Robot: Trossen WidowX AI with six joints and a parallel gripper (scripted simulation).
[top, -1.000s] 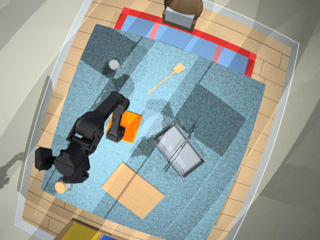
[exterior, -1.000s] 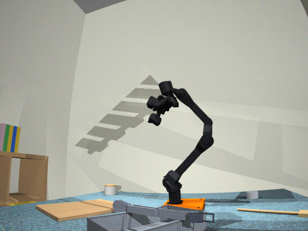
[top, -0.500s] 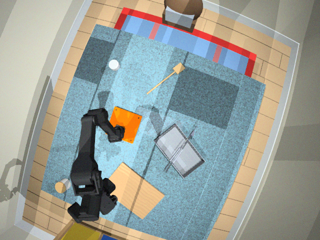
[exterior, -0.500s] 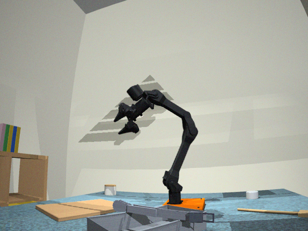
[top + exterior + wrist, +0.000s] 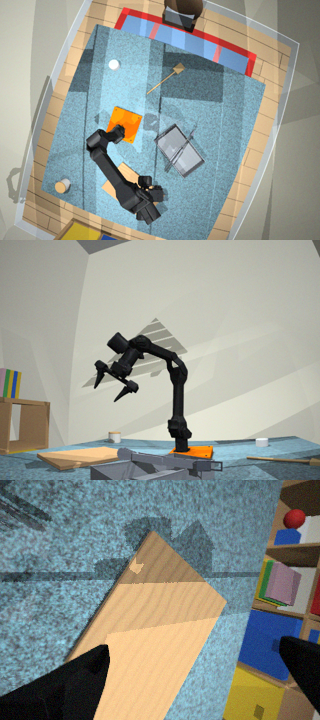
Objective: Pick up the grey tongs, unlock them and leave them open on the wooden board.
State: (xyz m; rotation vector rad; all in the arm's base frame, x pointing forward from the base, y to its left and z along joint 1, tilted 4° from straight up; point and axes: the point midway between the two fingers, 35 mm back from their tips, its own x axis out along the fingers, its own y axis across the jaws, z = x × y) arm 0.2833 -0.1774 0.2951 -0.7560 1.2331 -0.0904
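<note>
The grey roasting tin lies 80 mm ahead of my gripper tip, 250 mm to the left of it and 240 mm below it. The rest, counted from my gripper tip: white cylinder (530 mm behind, 570 mm to the left, 250 mm below); then wood-topped canister (520 mm behind, 330 mm to the right, 230 mm below); then wooden board (70 mm behind, 140 mm to the right, 260 mm below).
</note>
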